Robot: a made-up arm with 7 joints.
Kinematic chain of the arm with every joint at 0, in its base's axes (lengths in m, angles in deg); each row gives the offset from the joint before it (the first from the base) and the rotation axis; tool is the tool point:
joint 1: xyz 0 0 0 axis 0 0.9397 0.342
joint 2: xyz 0 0 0 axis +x
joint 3: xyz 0 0 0 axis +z
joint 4: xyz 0.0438 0 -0.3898 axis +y
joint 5: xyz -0.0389 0 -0.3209 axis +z
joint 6: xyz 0 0 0 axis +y
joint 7: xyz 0 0 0 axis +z
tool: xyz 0 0 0
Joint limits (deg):
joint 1: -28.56..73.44
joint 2: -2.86..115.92
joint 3: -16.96..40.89
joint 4: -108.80..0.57
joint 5: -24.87..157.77
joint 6: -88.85..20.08
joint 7: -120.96..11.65
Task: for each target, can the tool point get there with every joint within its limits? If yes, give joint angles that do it. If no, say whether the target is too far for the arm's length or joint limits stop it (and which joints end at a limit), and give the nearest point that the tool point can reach.
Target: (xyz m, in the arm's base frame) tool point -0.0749 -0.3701 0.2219
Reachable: no: joint limits stop it (at a limit: joint 1, joint 2, joint 3, joint 4) | nearest point 0.1111 0.1543 0.4450 | short by 0.599 m
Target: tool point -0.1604 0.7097 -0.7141
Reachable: no: too far | nearest point -0.1126 0.4981 -0.5012 | short by 0.304 m
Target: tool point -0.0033 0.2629 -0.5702
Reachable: yes | joints 31.19 15.64 16.10 -70.91 112.10 -41.90 -91.56
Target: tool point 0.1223 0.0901 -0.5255
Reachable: yes | joints 28.75 16.67 -11.26 -94.05 54.39 -4.68 -39.14
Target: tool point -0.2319 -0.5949 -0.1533
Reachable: no: joint limits stop it (at a limit: joint 1, joint 2, joint 3, joint 4) | nearest point -0.6267 -0.1954 -0.2712 | short by 0.574 m
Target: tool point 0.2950 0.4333 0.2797
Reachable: yes | joints -20.11 91.96 27.06 -81.42 113.19 -16.28 -93.69
